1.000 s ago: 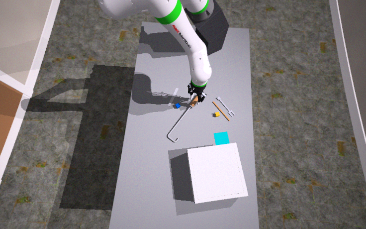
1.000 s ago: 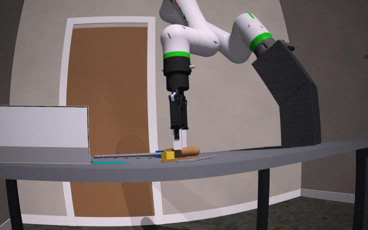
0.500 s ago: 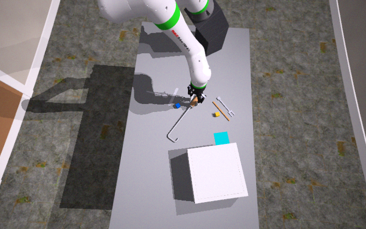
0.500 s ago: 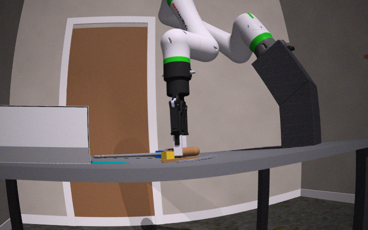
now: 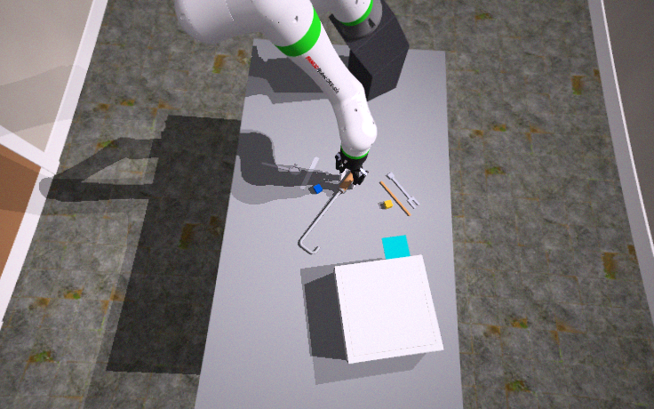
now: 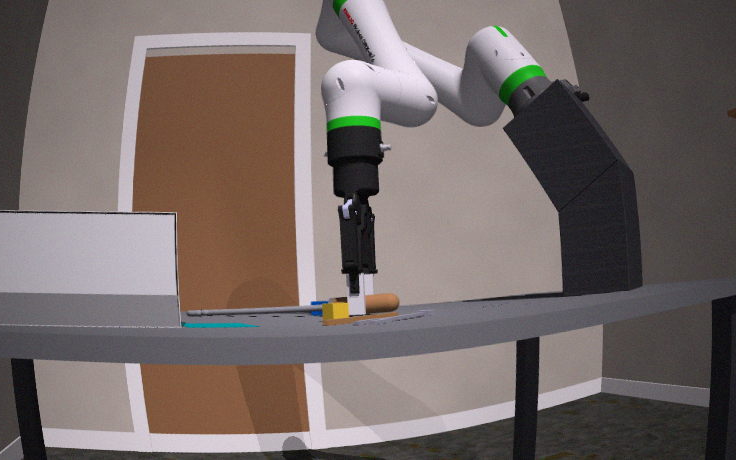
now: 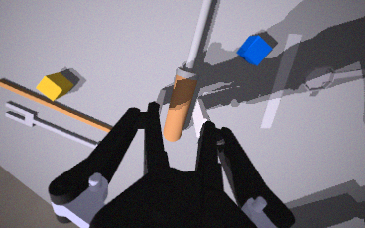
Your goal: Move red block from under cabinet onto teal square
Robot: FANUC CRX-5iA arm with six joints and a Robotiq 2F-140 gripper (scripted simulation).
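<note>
The blue block lies 40 mm ahead of my hand, 120 mm to the right of it and 20 mm below it. Round my hand: long grey hook tool (130 mm ahead, 40 mm to the right, 20 mm below); then yellow block (90 mm ahead, 160 mm to the left, 20 mm below); then flat grey bar (30 mm behind, 150 mm to the right, 30 mm below).
</note>
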